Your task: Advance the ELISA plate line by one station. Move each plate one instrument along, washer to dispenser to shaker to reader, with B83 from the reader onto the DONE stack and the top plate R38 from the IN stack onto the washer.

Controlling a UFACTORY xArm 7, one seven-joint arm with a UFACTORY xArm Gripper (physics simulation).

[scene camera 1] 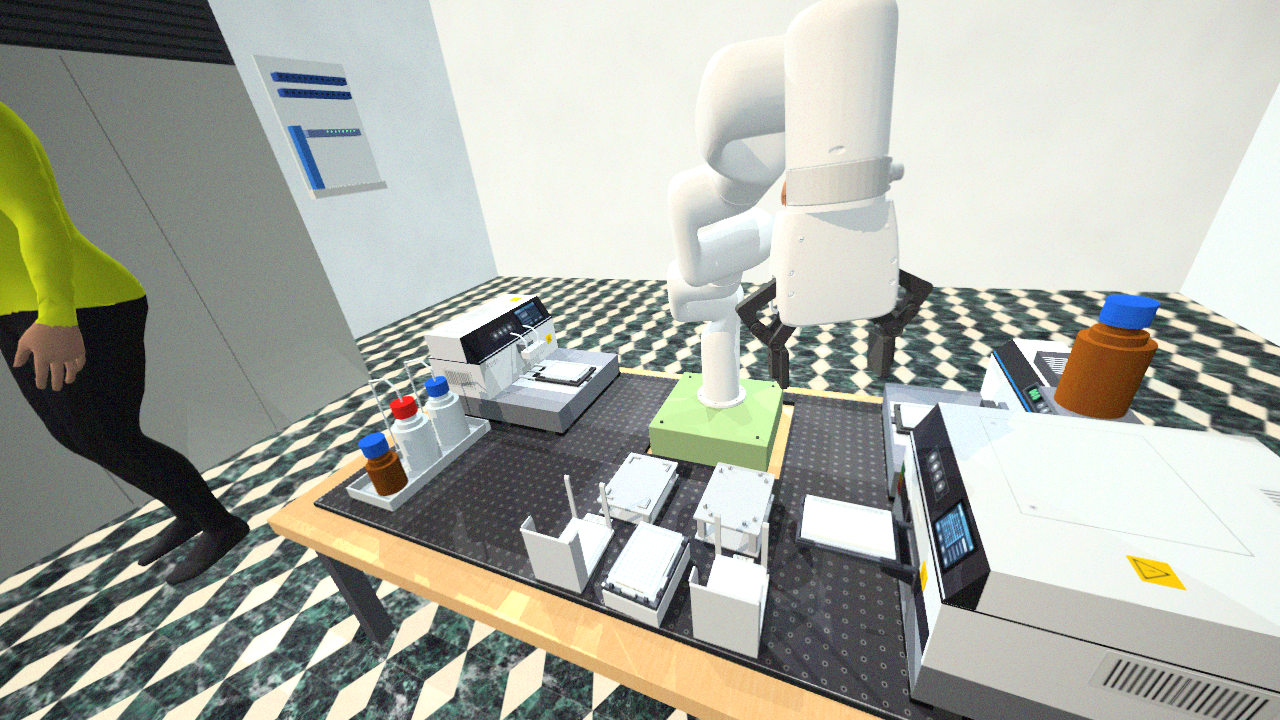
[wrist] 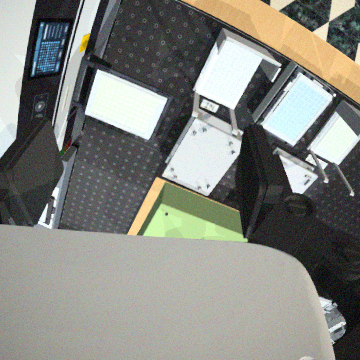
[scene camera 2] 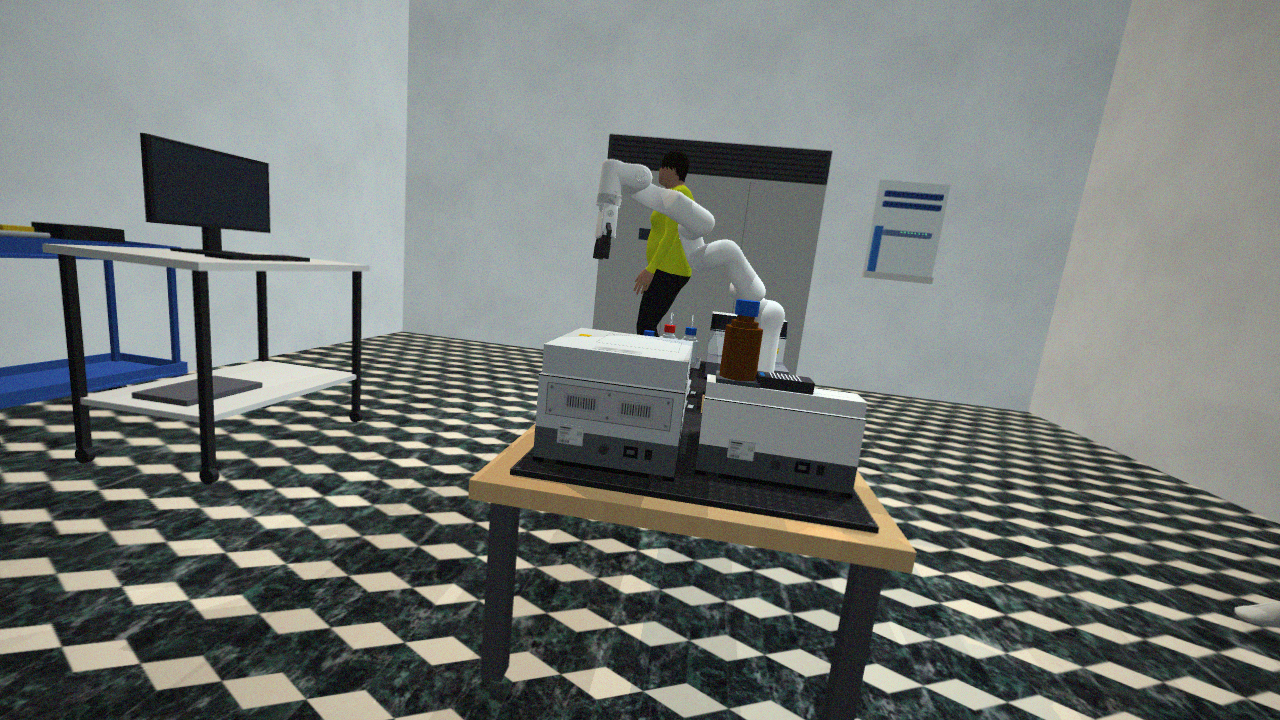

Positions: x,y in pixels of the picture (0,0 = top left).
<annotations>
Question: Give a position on a black perforated board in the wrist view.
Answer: At 114,169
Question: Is my gripper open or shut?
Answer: Open.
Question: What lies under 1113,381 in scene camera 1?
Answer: A brown bottle.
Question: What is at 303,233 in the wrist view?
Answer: My gripper.
</annotations>
